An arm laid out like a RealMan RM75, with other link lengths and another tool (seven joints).
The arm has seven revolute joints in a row. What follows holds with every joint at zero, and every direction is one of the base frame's.
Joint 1 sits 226.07 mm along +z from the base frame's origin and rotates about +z.
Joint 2 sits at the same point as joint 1 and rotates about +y.
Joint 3 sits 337.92 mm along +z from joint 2 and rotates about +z.
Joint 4 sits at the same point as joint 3 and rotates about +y.
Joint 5 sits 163.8 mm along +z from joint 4 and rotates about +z.
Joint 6 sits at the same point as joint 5 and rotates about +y.
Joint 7 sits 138.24 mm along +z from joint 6 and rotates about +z.
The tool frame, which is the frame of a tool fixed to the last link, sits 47 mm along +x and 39 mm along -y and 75 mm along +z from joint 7; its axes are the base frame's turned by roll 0, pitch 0.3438 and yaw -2.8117 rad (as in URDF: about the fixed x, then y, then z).
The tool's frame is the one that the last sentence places.
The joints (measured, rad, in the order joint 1, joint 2, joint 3, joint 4, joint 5, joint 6, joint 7), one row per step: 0.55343 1.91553 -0.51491 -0.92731 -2.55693 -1.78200 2.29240; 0.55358 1.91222 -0.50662 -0.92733 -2.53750 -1.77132 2.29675; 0.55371 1.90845 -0.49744 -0.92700 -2.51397 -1.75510 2.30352; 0.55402 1.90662 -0.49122 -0.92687 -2.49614 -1.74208 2.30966; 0.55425 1.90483 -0.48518 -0.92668 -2.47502 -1.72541 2.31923; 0.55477 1.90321 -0.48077 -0.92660 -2.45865 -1.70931 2.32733; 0.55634 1.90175 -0.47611 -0.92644 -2.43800 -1.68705 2.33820; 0.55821 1.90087 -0.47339 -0.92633 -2.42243 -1.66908 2.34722; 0.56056 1.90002 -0.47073 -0.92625 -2.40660 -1.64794 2.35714; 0.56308 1.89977 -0.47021 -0.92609 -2.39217 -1.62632 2.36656; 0.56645 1.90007 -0.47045 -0.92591 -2.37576 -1.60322 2.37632; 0.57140 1.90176 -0.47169 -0.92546 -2.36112 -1.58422 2.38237; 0.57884 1.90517 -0.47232 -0.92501 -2.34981 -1.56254 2.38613; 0.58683 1.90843 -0.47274 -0.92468 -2.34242 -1.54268 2.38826
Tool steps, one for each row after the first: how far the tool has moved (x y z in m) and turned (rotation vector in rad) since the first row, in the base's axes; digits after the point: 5 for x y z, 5 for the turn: -0.00172 0.00520 0.00171 0.02720 0.01151 0.00154; -0.00357 0.01183 0.00395 0.06212 0.02433 0.00174; -0.00523 0.01684 0.00530 0.08826 0.03456 0.00120; -0.00720 0.02268 0.00684 0.11921 0.04667 -0.00163; -0.00850 0.02786 0.00849 0.14594 0.05461 -0.00441; -0.01043 0.03490 0.01053 0.18029 0.06449 -0.00782; -0.01211 0.04054 0.01210 0.20649 0.07187 -0.01055; -0.01376 0.04686 0.01402 0.23558 0.07868 -0.01404; -0.01531 0.05291 0.01564 0.26229 0.08399 -0.01710; -0.01756 0.05961 0.01712 0.29026 0.09101 -0.01905; -0.02071 0.06590 0.01754 0.31172 0.09855 -0.01646; -0.02422 0.07306 0.01749 0.33334 0.10376 -0.01164; -0.02740 0.07972 0.01751 0.35177 0.10617 -0.00621
